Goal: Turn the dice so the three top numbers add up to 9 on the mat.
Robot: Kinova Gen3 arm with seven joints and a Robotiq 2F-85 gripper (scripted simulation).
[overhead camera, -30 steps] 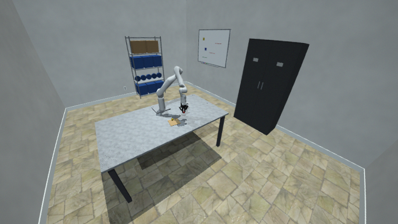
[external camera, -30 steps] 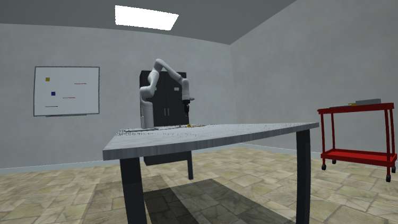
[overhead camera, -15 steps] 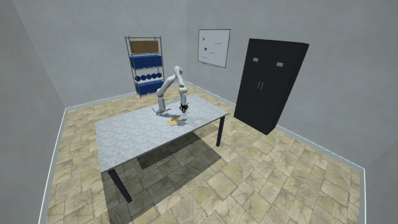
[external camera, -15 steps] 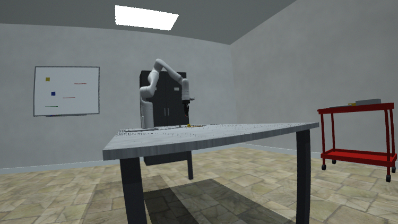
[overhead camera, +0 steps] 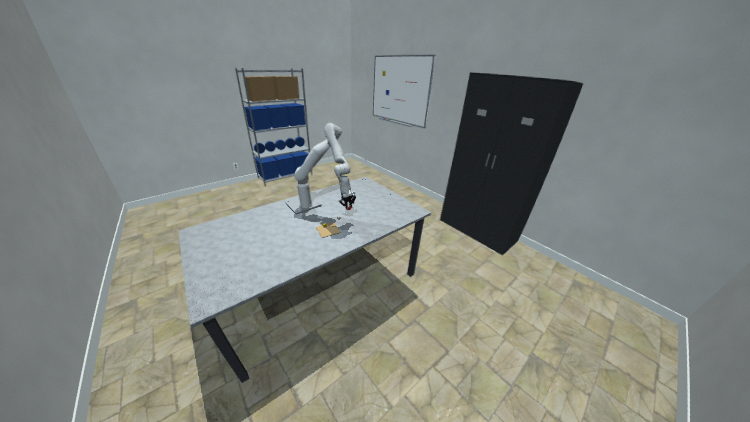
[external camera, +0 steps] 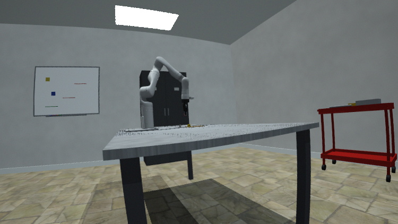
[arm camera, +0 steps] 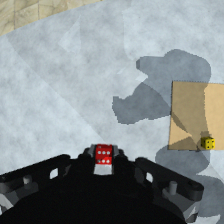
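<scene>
My gripper is now 1 cm above the red die. From my hand the other things lie so: tan mat 1 cm behind, 19 cm to the right, 12 cm below; yellow die 6 cm behind, 18 cm to the right, 11 cm below; white die 8 cm behind, 4 cm to the right, 12 cm below.
</scene>
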